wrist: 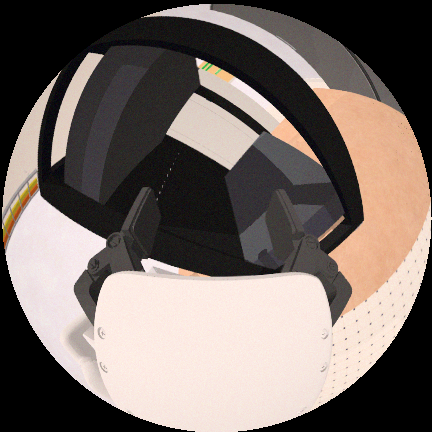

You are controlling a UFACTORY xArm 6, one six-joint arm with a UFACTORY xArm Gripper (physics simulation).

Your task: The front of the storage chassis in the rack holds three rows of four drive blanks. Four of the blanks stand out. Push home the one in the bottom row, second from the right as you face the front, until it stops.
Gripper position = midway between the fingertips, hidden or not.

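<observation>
Gripper (212, 201) visible. A black rack (212, 222) is visible too.
</observation>
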